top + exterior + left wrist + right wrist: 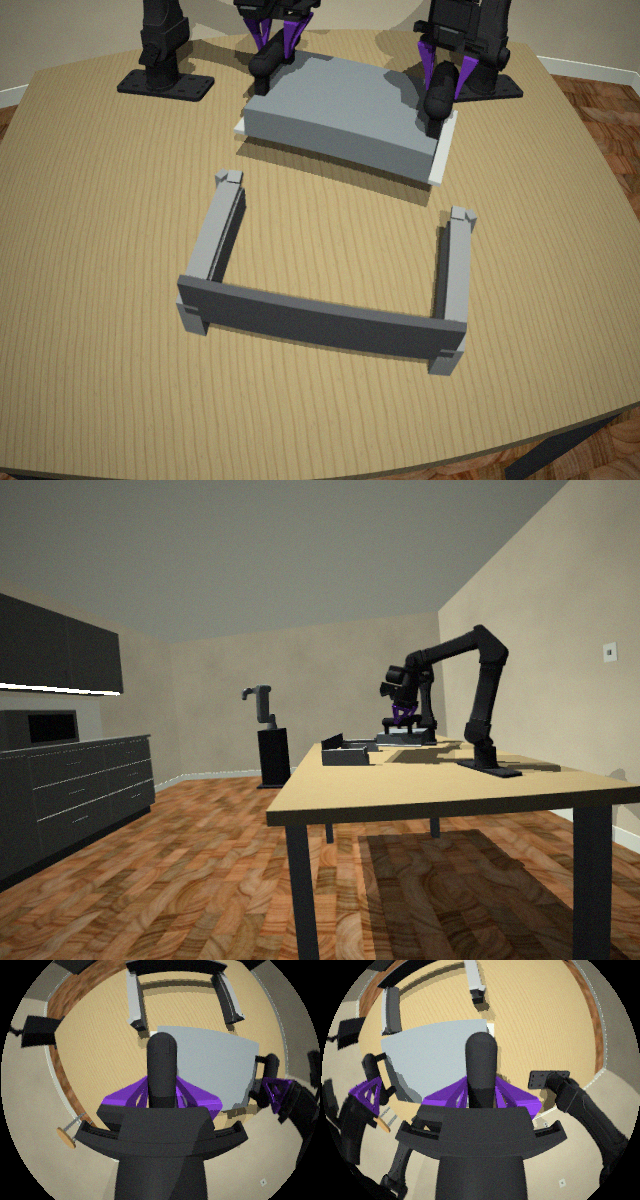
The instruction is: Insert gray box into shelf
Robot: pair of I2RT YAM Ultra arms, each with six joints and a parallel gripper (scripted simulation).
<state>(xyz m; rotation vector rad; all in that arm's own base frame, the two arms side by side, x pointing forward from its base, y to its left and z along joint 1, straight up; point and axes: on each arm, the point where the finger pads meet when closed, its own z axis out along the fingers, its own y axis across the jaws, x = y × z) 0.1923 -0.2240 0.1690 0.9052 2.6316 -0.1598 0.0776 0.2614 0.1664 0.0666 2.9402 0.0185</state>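
Now: the gray box 110 mm to the left of my right hand, 50 mm below it and 50 mm ahead of it. From my right hand the other things lie so: dark back plate: 380 mm ahead, 90 mm below, 50 mm to the left.
My left hand is 4 cm past the gray box, 11 cm to the left of it and 5 cm above it. The rest, counted from my left hand: dark back plate 29 cm ahead, 17 cm to the right, 9 cm below.
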